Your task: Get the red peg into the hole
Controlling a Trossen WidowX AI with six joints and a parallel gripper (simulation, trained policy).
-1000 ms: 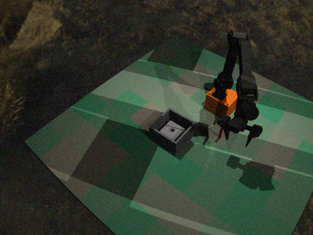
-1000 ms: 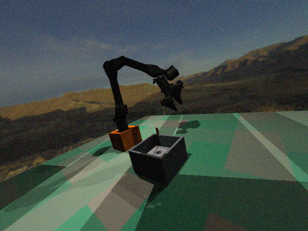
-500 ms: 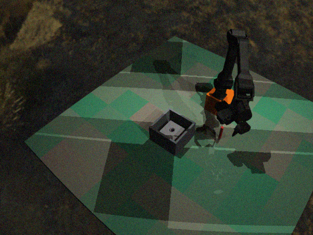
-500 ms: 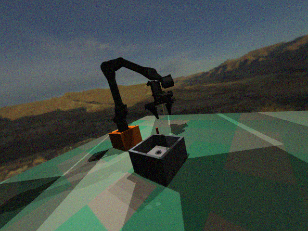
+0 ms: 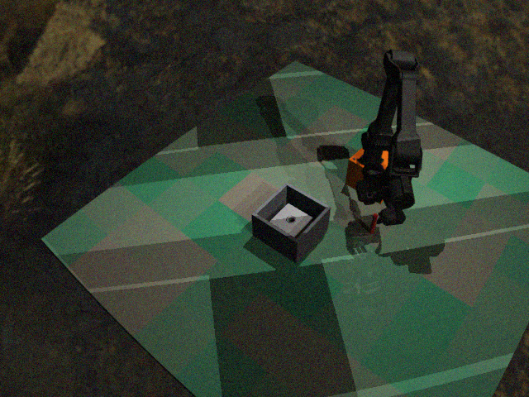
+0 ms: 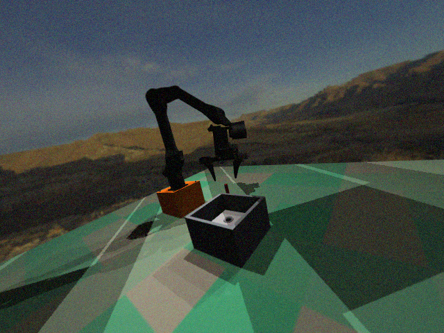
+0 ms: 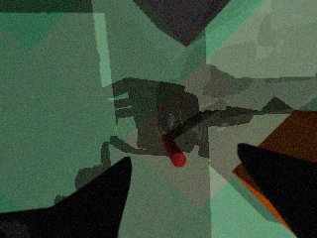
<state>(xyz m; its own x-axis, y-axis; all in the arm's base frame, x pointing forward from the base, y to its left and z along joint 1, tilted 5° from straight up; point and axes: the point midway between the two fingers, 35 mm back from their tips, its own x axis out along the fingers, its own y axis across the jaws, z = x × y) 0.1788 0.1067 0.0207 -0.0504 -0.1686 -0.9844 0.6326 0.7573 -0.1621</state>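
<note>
The red peg lies 1 cm behind my gripper tip, 1 cm to the left of it and 6 cm below it. Also, from my gripper tip: plate: 13 cm ahead, 19 cm to the right, 6 cm below; dark grey box: 13 cm ahead, 19 cm to the right, 8 cm below.
</note>
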